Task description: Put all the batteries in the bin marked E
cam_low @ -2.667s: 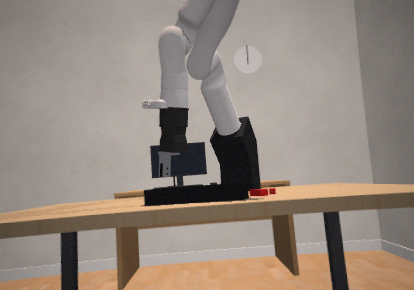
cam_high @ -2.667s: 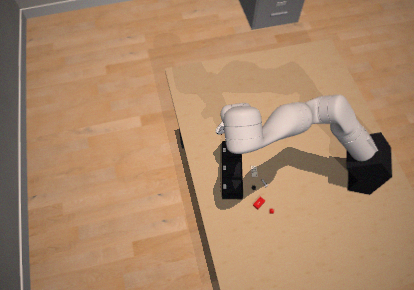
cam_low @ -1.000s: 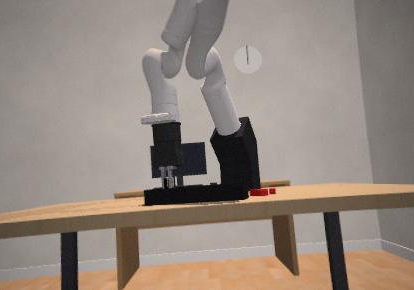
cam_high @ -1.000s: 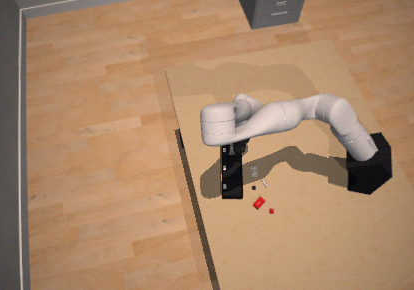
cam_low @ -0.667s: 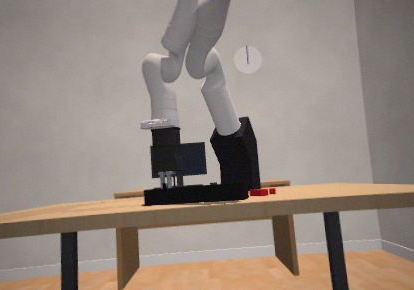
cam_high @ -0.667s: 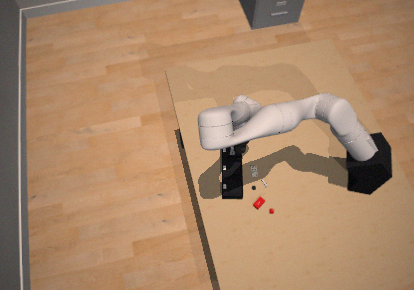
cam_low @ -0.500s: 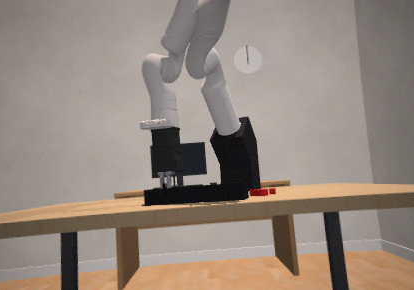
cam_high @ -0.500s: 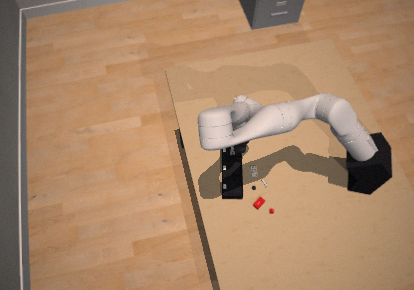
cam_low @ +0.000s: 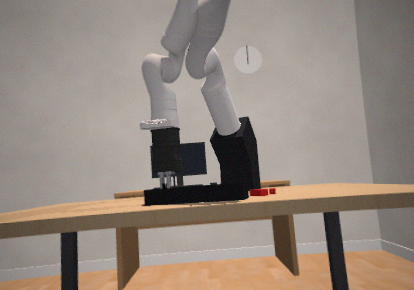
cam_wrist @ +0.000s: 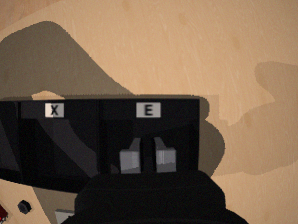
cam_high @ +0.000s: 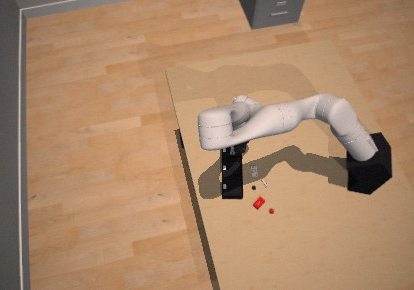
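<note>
Now: the bin 80 mm to the left of my hand, 30 mm ahead of it and 20 mm below it. Also, from my hand: black round thing (180 mm to the left, 40 mm behind, 30 mm below); then screw (180 mm to the left, 90 mm behind, 30 mm below); then white piece (110 mm to the left, 70 mm behind, 30 mm below).
</note>
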